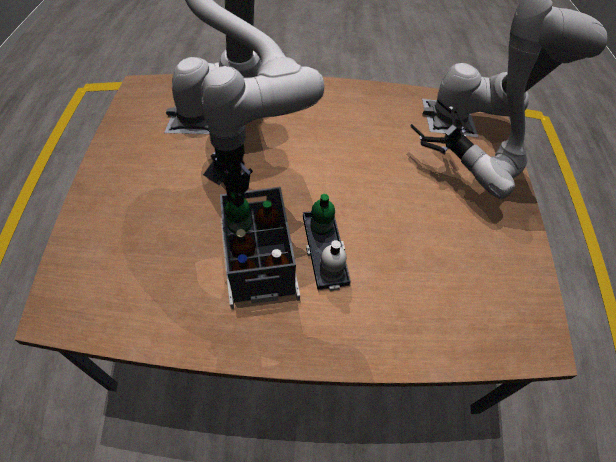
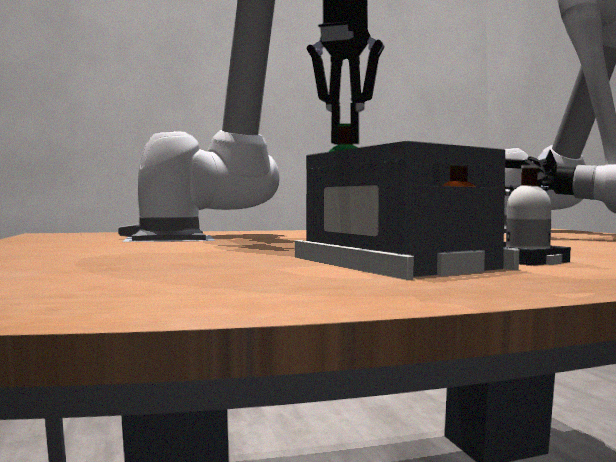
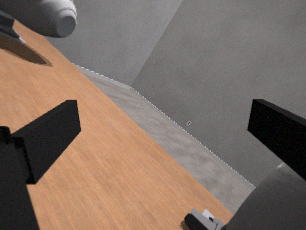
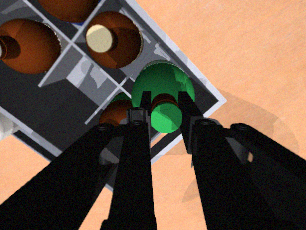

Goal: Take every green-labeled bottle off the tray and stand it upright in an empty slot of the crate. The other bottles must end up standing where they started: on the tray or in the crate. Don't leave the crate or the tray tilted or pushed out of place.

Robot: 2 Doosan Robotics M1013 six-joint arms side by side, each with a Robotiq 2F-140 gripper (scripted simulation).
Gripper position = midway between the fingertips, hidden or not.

Observation:
In view: my left gripper [image 2: 495, 175], my right gripper [image 2: 345, 143], a crate [image 2: 390, 197], a tray [image 1: 317, 243], a green bottle [image 4: 164, 79] and a green bottle [image 1: 323, 211].
The crate also shows in image 1 [image 1: 267, 240] and in image 4 [image 4: 54, 106]. My left gripper is seen too in image 3 [image 3: 164, 115]. My right gripper also shows in image 1 [image 1: 236, 201] and in image 4 [image 4: 164, 104]. Image 3 does not show the crate: it is out of frame. Image 3 does not show the tray: it is out of frame.

